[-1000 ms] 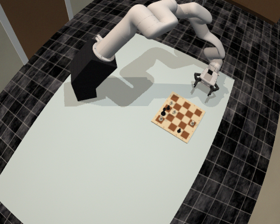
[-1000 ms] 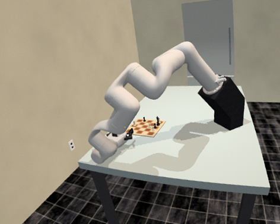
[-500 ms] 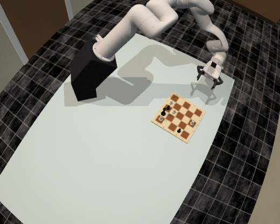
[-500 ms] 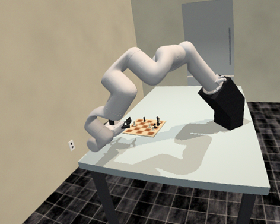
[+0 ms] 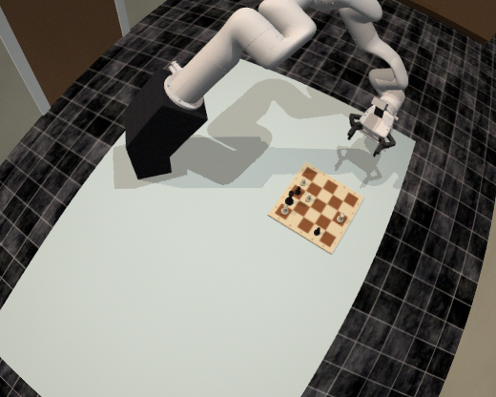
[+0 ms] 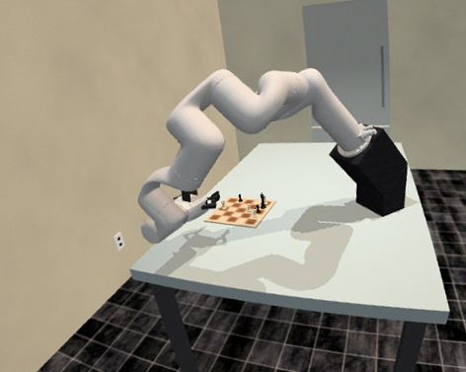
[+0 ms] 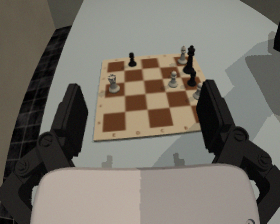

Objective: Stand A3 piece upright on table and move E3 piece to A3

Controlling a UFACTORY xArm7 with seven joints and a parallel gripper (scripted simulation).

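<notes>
My gripper is now 24 cm to the left of the tall black piece, 12 cm above it and 5 cm past it. From my hand the other things lie so: white piece (16 cm to the right, 13 cm below, 9 cm ahead); chessboard (18 cm to the right, 15 cm below, 1 cm ahead).
</notes>
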